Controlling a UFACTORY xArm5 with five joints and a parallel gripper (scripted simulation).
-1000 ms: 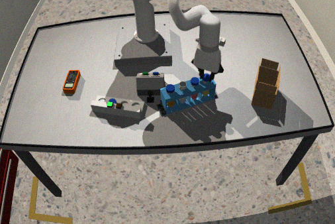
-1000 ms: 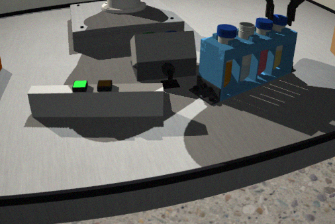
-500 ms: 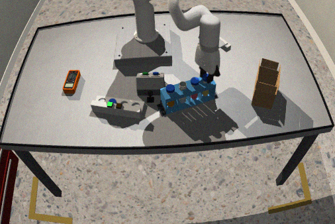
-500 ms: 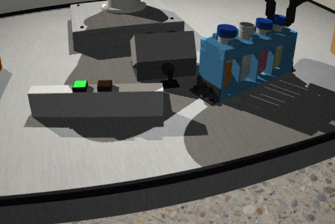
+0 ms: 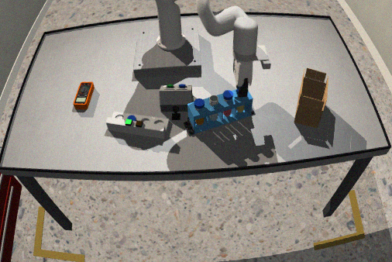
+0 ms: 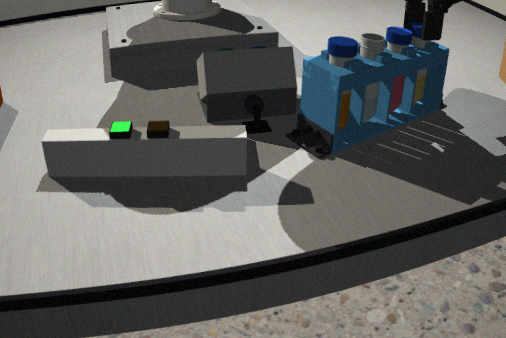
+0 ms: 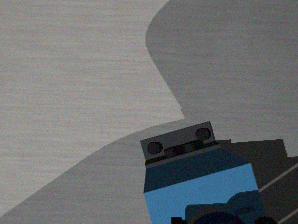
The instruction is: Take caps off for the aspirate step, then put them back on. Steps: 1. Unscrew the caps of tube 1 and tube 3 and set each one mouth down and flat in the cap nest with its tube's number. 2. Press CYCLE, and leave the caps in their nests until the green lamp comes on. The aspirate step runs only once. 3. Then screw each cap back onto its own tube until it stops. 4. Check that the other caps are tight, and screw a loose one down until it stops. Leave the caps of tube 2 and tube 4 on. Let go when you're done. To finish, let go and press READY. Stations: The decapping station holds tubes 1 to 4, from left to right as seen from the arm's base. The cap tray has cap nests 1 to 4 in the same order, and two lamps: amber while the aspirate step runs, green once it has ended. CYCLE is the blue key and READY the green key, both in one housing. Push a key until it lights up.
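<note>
My hand is 5 cm to the left of the blue cap, 2 cm short of it and 2 cm above it. Also, from my hand: blue key 21 cm to the right, 8 cm behind, 6 cm below; green key 25 cm to the right, 8 cm behind, 6 cm below; grey key housing 23 cm to the right, 8 cm below, 6 cm behind.
</note>
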